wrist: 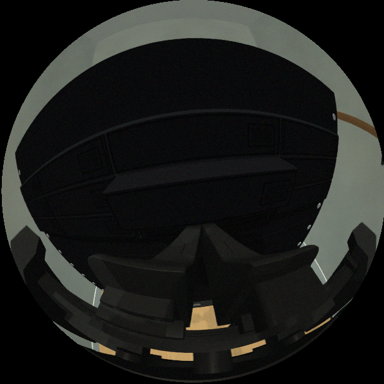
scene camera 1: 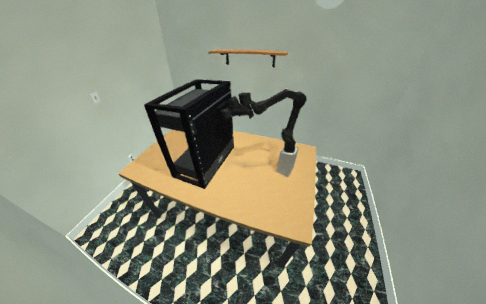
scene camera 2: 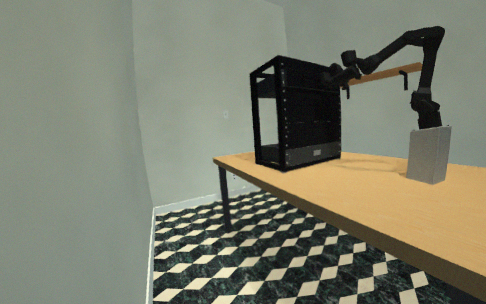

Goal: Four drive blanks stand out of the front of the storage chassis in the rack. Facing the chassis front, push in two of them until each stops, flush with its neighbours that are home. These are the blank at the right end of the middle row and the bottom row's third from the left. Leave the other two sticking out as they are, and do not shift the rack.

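Frame: origin at the arm's base, x back, y down, z right, level; metres.
Seen in the pictures: gripper, fingertip midpoint: (scene camera 1: 220, 111) (scene camera 2: 322, 87); arm's base, link origin: (scene camera 1: 290, 150) (scene camera 2: 431, 128).
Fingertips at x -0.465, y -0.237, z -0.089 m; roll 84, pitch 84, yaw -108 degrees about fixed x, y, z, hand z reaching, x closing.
Pixels of each thing's middle, then the offset from my fingertips to it. Level surfaces: height alone.
- rack, body centre: (scene camera 2: 298, 116) (scene camera 1: 200, 131) dx -0.152, dy +0.152, dz -0.058 m
- wooden table, surface height: dy +0.445 m
- grey panel, body centre: (scene camera 2: 316, 152) (scene camera 1: 219, 158) dx -0.018, dy +0.368, dz -0.051 m
The black storage chassis (wrist: 192, 137) fills much of the wrist view, its front split into rows of dark drawer blanks. One wide blank (wrist: 185, 205) in the middle column, below the upper row, stands out, its top face showing. The blanks at the sides and lower down are too dark to tell how far each stands out. The rack (scene camera 1: 161, 140) (scene camera 2: 255, 120) stands upright on the table. My gripper (scene camera 1: 226, 111) (scene camera 2: 328, 78) (wrist: 199, 222) is shut and empty, its tips at the chassis front, by the lower edge of the protruding blank. Contact cannot be told. The fingers hide part of the lower row.
The wooden table (scene camera 1: 265, 200) (scene camera 2: 375, 185) carries the rack and the arm's grey base block (scene camera 1: 287, 162) (scene camera 2: 427, 155). A grey panel (scene camera 2: 302, 156) spans the rack's bottom front. A wooden wall shelf (scene camera 1: 247, 52) (scene camera 2: 385, 74) (wrist: 357, 121) hangs behind.
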